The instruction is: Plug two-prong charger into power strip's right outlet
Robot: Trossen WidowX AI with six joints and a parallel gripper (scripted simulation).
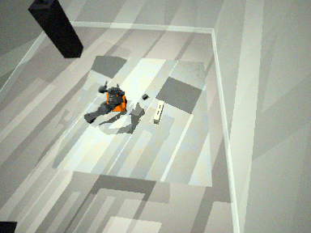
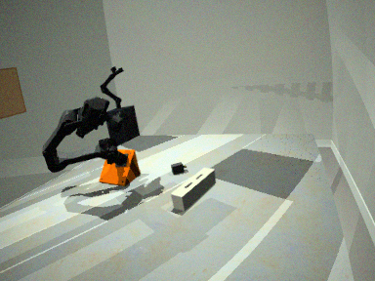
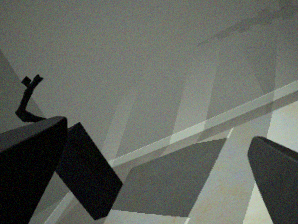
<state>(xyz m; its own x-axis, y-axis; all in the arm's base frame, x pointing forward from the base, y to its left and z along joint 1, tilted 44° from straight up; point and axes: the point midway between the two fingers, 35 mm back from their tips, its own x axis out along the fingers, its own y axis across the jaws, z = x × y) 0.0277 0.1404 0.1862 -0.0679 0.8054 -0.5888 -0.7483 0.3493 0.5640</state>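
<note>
My gripper tip is now 240 mm short of the two-prong charger, 70 mm to the right of it and 300 mm above it.
</note>
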